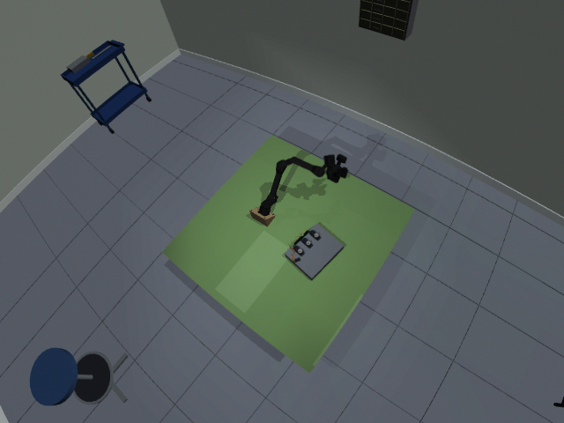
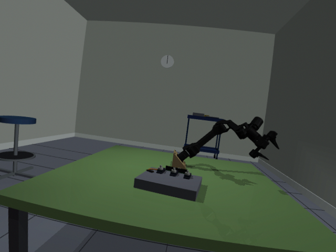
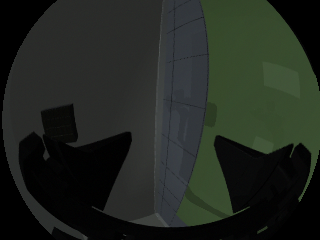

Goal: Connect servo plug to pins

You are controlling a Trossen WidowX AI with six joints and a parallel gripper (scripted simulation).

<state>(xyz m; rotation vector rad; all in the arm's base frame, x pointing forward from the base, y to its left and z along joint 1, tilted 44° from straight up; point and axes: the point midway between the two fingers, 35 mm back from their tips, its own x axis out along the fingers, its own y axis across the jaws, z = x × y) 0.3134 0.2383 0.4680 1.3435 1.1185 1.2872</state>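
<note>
My gripper tip is 56 cm to the left of the grey holder, 19 cm above it and 16 cm short of it.
</note>
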